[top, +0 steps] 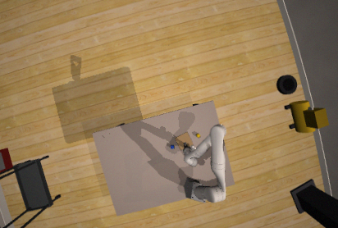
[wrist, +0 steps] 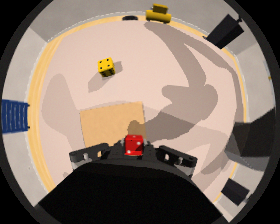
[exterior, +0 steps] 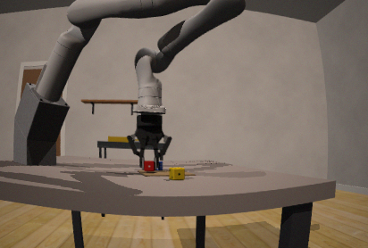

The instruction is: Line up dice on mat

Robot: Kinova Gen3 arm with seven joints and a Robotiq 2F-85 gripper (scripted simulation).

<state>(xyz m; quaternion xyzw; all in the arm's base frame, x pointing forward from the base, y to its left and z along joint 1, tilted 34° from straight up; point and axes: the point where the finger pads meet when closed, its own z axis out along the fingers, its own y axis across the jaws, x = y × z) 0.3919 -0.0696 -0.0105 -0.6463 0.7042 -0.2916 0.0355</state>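
Right now my hand is 1 cm above the red die. The rest, counted from my hand: yellow die (16 cm to the right, 4 cm ahead, 1 cm below); tan mat (4 cm ahead, 3 cm below, 1 cm to the right); blue die (12 cm to the left, 5 cm ahead, 1 cm below).
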